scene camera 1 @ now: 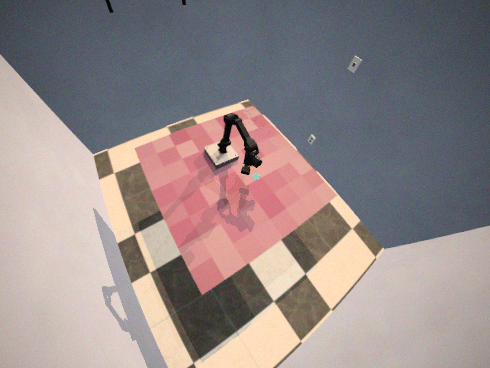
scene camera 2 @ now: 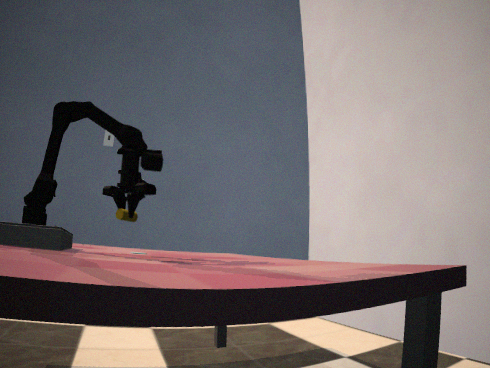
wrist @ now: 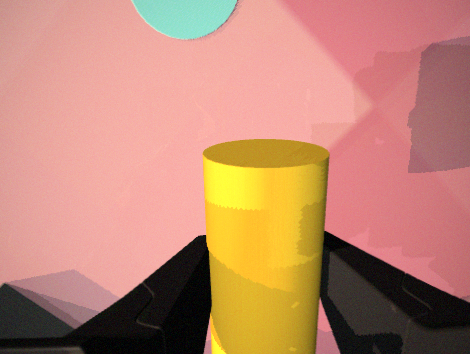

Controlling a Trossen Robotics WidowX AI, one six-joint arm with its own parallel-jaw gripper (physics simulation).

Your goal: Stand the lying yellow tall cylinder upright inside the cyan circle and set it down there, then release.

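The yellow tall cylinder is held in the air above the table, lying roughly level across the fingers. My gripper points down and is shut on the cylinder, with one finger on each side of it. In scene camera 1 the arm's gripper hangs beside the cyan circle, and I cannot make out the cylinder there. The cyan circle lies flat on the table, partly cut off at the top of the wrist view. The cylinder is apart from it.
The pink patchwork table top carries the arm's pale base plate. Shadows of the arm fall across the table. Wall sockets show on the blue wall behind the table.
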